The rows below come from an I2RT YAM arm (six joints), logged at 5 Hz.
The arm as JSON. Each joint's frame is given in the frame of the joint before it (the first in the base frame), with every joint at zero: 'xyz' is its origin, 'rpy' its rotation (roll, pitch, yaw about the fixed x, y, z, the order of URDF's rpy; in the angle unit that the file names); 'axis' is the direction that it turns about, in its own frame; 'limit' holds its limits. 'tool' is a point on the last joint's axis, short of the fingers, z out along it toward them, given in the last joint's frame.
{
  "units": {
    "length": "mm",
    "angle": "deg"
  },
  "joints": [
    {
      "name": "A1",
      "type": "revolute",
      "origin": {
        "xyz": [
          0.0,
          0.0,
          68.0
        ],
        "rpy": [
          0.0,
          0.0,
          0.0
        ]
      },
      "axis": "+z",
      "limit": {
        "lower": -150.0,
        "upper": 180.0
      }
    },
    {
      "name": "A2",
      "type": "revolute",
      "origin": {
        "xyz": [
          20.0,
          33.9,
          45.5
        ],
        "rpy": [
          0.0,
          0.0,
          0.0
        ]
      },
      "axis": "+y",
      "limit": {
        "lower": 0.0,
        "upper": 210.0
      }
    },
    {
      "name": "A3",
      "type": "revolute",
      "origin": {
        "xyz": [
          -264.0,
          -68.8,
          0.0
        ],
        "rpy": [
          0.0,
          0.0,
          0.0
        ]
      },
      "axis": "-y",
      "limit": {
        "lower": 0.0,
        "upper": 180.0
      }
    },
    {
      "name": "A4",
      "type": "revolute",
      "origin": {
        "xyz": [
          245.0,
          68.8,
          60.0
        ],
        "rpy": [
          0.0,
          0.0,
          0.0
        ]
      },
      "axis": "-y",
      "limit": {
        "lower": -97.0,
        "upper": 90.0
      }
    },
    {
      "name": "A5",
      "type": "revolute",
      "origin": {
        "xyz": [
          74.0,
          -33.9,
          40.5
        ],
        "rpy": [
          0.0,
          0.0,
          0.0
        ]
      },
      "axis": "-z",
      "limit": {
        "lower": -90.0,
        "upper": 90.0
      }
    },
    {
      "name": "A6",
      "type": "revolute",
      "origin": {
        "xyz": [
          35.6,
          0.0,
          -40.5
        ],
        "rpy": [
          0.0,
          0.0,
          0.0
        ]
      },
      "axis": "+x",
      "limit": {
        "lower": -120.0,
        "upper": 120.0
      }
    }
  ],
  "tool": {
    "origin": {
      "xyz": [
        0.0,
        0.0,
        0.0
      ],
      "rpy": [
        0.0,
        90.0,
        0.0
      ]
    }
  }
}
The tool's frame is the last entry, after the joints.
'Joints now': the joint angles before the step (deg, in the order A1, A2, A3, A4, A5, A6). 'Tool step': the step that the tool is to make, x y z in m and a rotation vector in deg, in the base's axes. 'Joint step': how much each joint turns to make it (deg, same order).
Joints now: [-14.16 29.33 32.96 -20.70 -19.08 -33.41]
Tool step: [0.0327 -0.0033 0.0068 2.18 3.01 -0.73]
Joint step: [2.11 10.43 3.92 3.82 2.24 2.38]
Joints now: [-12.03 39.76 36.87 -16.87 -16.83 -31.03]
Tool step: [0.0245 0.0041 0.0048 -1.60 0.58 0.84]
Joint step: [3.26 6.72 2.86 3.36 2.85 -0.78]
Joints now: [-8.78 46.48 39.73 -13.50 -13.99 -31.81]
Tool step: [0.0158 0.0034 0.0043 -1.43 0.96 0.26]
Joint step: [1.97 4.35 2.72 0.68 2.15 -0.86]
